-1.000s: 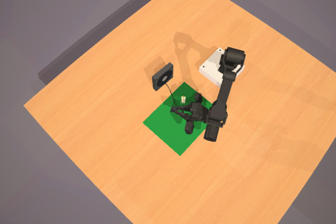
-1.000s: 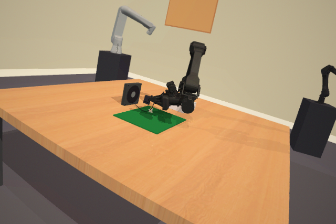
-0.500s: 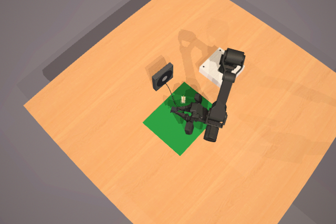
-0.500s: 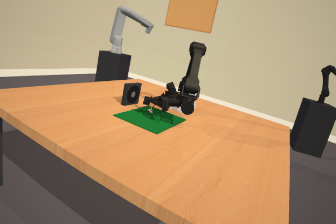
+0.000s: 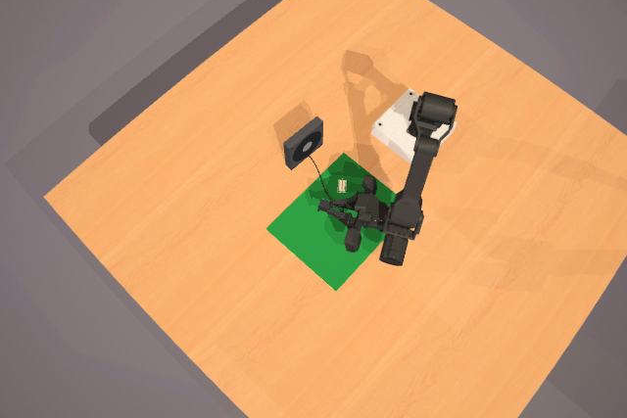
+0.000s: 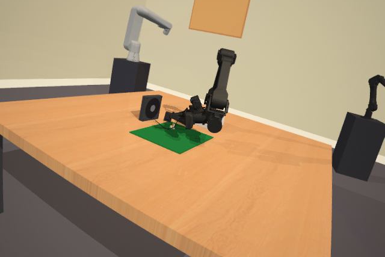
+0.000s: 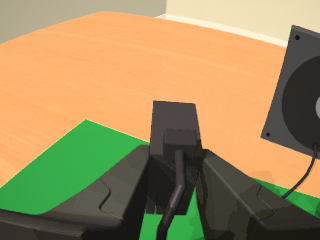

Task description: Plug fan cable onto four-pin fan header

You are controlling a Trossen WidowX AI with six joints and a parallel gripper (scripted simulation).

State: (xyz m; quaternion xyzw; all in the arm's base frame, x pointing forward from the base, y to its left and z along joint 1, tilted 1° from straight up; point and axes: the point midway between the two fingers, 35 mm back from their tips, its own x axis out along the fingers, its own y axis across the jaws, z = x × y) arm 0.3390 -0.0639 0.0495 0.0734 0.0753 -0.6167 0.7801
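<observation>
My gripper tip is 100 mm above the green board, 30 mm to the right of it and 20 mm past it. The rest, counted from my gripper tip: black fan 140 mm to the right, 130 mm behind, 30 mm below; dark plug 10 mm to the right, 10 mm below; white four-pin fan header 100 mm behind, 90 mm below, 10 mm to the right.
</observation>
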